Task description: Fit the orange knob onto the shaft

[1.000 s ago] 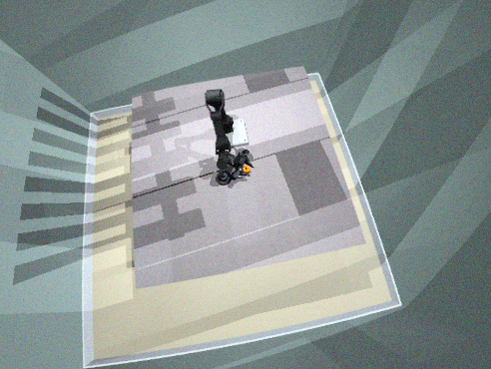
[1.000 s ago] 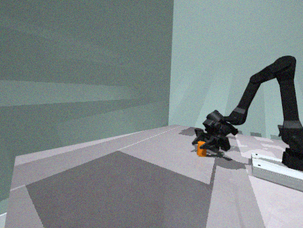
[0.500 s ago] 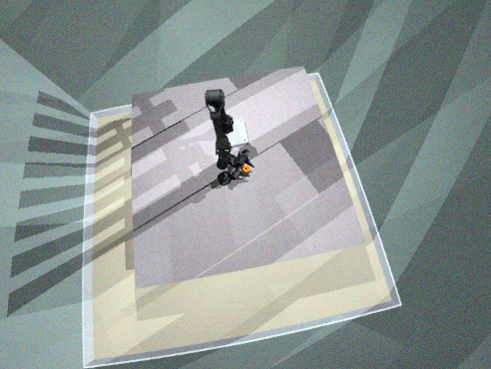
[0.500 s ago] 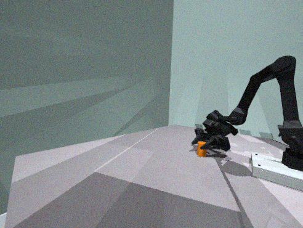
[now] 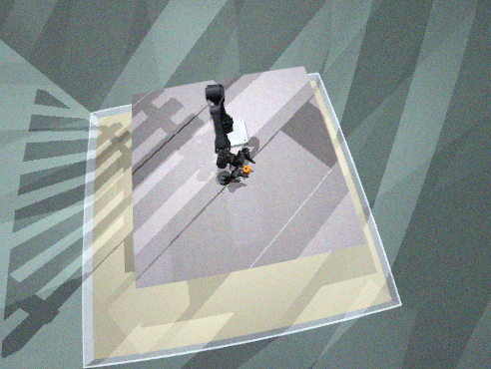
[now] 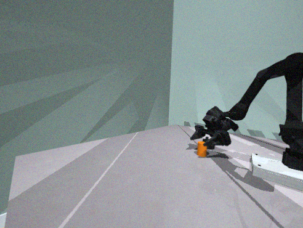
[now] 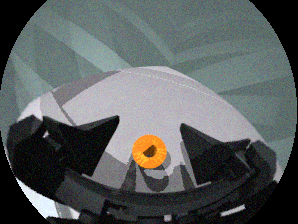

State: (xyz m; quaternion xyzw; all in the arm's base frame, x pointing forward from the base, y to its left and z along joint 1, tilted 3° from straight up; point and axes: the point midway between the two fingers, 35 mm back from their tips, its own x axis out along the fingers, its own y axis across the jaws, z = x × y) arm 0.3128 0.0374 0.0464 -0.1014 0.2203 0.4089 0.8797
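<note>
Right now the orange knob is 40 mm below my gripper tip, 30 mm to the right of it and 20 mm behind it. From my gripper tip the other things lie so: dark round pedestal (170 mm to the right, 40 mm below, 20 mm behind).
</note>
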